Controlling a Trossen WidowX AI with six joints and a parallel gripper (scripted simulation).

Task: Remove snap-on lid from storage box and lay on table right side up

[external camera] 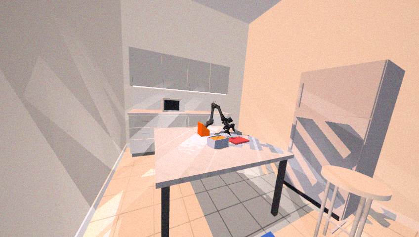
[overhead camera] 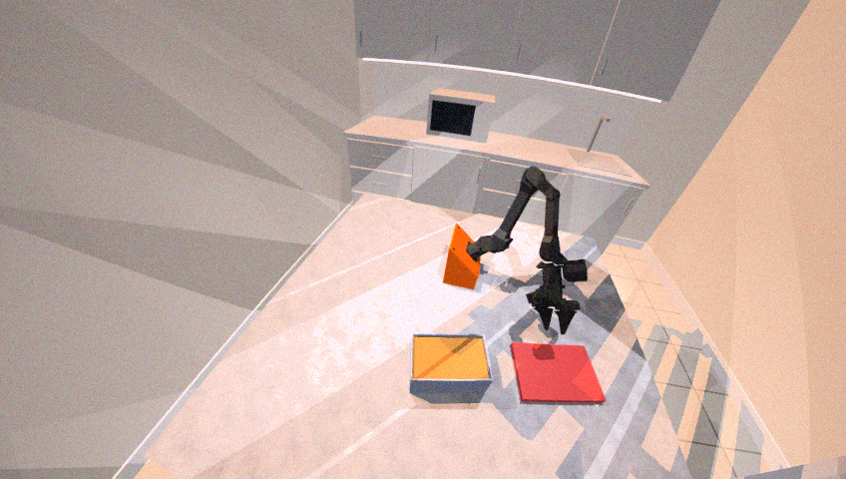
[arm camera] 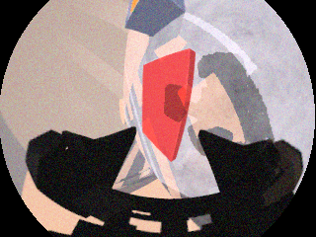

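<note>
Right now the red lid is 100 mm ahead of my gripper tip, 50 mm below it and 20 mm to the left of it. Also, from my gripper tip: storage box 300 mm to the right, 190 mm ahead, 20 mm below.
</note>
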